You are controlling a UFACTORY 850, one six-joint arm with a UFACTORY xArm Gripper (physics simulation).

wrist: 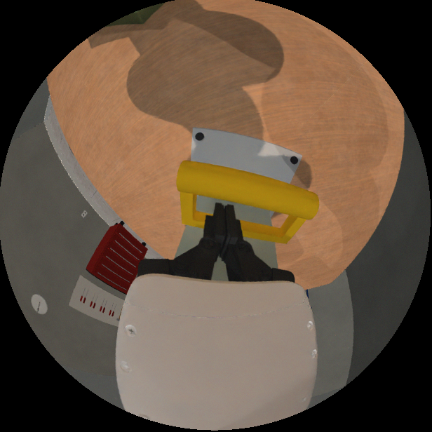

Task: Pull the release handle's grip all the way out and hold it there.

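The release handle's yellow grip [247, 189] is a thick round bar on a yellow rectangular loop, in the middle of the wrist view. It stands in front of a light grey plate [227, 146] with a black screw at each upper corner. My gripper [220, 215] is shut and empty, its two black fingers pressed together. The fingertips appear within the loop's opening, just below the grip bar in the view, and the fingers cross in front of the loop's lower bar. Whether the tips touch the grip or reach into the loop, I cannot tell.
A wooden surface [325, 110] with dark shadows surrounds the plate. A red ribbed block [116, 257] and a pale panel with red marks [97, 296] are at the lower left. Part of a dark green object [137, 16] shows at the top left.
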